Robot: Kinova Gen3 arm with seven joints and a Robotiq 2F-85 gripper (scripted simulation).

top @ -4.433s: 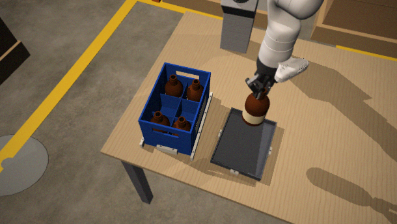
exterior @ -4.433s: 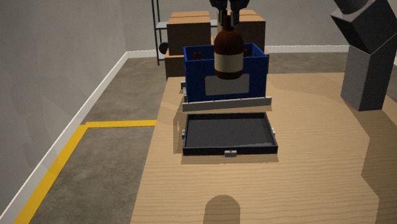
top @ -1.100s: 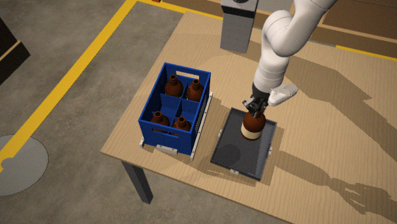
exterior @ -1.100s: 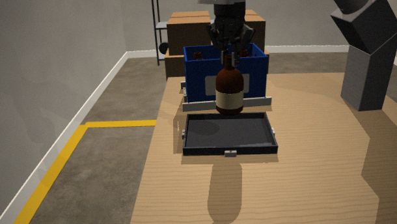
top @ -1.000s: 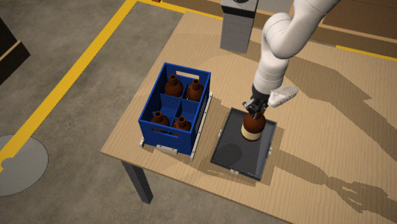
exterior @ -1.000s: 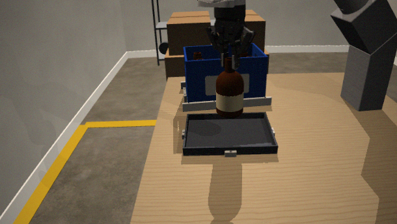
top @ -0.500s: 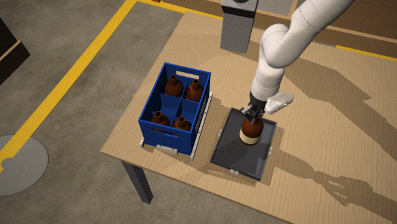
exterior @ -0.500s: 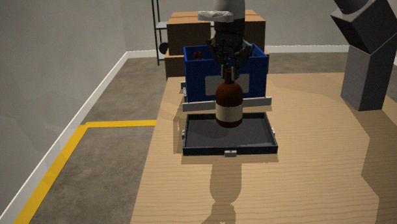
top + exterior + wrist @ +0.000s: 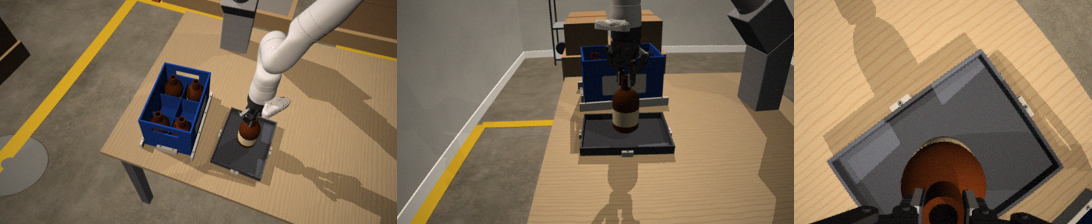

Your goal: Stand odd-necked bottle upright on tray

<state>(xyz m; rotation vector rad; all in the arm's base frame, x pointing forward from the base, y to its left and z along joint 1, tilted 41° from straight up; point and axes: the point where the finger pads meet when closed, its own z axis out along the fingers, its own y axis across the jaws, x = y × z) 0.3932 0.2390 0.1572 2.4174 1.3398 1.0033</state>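
Now: hand 170 mm above the dark grey tray. Round my hand: blue crate 50 mm ahead, 280 mm to the right, 100 mm below.
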